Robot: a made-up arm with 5 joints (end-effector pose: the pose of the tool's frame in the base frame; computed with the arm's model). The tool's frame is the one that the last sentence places. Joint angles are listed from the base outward.
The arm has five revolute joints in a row. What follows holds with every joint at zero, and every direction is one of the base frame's.
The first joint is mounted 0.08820 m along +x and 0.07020 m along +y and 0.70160 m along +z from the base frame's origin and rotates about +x.
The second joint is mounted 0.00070 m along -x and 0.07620 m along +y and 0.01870 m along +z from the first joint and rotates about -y.
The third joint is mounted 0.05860 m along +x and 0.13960 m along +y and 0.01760 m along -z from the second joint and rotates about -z.
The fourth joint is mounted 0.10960 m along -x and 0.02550 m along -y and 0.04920 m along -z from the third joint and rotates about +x.
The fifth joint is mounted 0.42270 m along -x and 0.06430 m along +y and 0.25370 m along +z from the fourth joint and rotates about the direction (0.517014, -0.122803, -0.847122).
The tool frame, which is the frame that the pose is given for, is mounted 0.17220 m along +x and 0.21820 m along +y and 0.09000 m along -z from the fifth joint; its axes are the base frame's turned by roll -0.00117, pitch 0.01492 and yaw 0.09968 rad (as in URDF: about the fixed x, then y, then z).
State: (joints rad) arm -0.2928 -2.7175 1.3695 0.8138 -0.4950
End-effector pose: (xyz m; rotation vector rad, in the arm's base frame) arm 0.1096 0.6735 0.2989 -1.0524 2.0071 -0.9373
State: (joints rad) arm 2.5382 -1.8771 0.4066 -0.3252 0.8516
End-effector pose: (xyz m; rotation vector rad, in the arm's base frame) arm 0.2452 -0.3626 0.9124 1.1268 1.1639 1.2332
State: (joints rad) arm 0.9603 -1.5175 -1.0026 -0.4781 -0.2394
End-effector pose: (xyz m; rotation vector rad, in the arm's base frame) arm -0.0226 -0.2623 0.9739 1.1092 0.3015 1.8676
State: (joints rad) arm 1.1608 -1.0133 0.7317 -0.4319 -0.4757
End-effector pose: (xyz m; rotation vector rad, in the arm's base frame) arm -0.0477 0.3275 1.3964 0.3302 1.1084 0.8195
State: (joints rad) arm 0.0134 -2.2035 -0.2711 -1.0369 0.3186
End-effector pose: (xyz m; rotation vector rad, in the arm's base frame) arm 0.1327 0.4620 1.0731 -0.3156 1.8119 0.9560
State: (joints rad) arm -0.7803 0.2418 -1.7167 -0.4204 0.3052
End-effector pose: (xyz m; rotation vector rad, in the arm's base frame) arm -0.0841 -0.0227 0.7886 -0.9244 0.1706 1.6690
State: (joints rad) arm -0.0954 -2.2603 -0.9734 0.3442 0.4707
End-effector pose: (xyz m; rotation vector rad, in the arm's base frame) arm 0.3679 0.1106 0.7215 1.0027 2.3294 -0.3710
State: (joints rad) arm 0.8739 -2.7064 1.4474 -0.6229 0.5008
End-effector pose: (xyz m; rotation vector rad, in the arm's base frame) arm -0.1819 0.4855 1.0395 -1.6903 1.4262 0.7187
